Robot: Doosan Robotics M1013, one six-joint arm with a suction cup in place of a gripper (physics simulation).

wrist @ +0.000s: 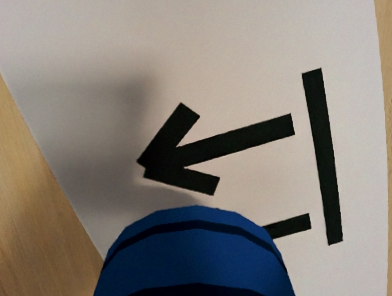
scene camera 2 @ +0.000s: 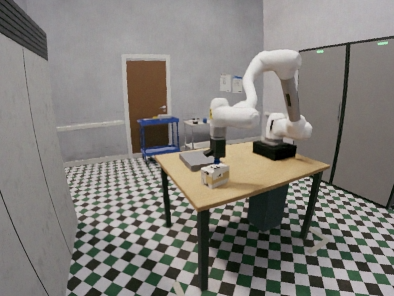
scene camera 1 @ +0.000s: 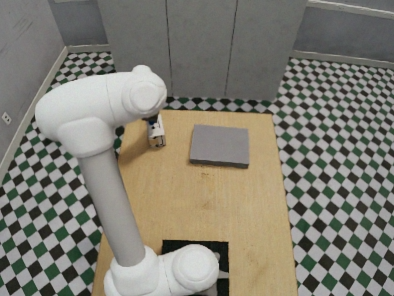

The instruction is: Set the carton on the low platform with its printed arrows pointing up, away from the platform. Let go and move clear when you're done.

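Places are measured from the arm's base along level axes (x ahead, y left, z up), in millimetres.
Pixels of known places: hand, tool point: [wrist: 194, 278] [scene camera 2: 216, 163] [scene camera 1: 151, 122]; arm's base, link origin: [scene camera 2: 273, 143].
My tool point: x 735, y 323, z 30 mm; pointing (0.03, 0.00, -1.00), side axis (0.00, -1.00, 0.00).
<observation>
For each thing: its middle in the pictures, then the offset to it from my tool point. Level surfaces: height alone.
- white carton, body centre: [wrist: 217, 133] [scene camera 1: 155, 130] [scene camera 2: 215, 175] dx +3, dy -11, dz -78 mm
- low grey platform, body centre: [scene camera 1: 220, 145] [scene camera 2: 199, 159] dx -36, dy -386, dz -105 mm
- wooden table, surface height: dz -129 mm
The white carton [scene camera 1: 158, 138] [scene camera 2: 216, 177] [wrist: 240, 65] rests on the table to the left of the low grey platform [scene camera 1: 220, 144] [scene camera 2: 194, 159] in the first scene view. Its upper face carries black arrows and a bar. The arrows lie flat and point sideways, toward the left in the wrist view. My blue suction cup [scene camera 1: 152, 122] [scene camera 2: 217, 161] [wrist: 195, 250] is over the upper face, very close to it, and hides much of the second arrow. Any contact point is hidden. Nothing shows the carton lifted, and the cup looks open.
The wooden table [scene camera 1: 200, 200] [scene camera 2: 255, 172] bears the robot's black base [scene camera 2: 274, 149]. Tall grey cabinets [scene camera 1: 200, 45] stand beyond the table in the first scene view. A blue cart [scene camera 2: 159, 120] stands near the door in the second scene view.
</observation>
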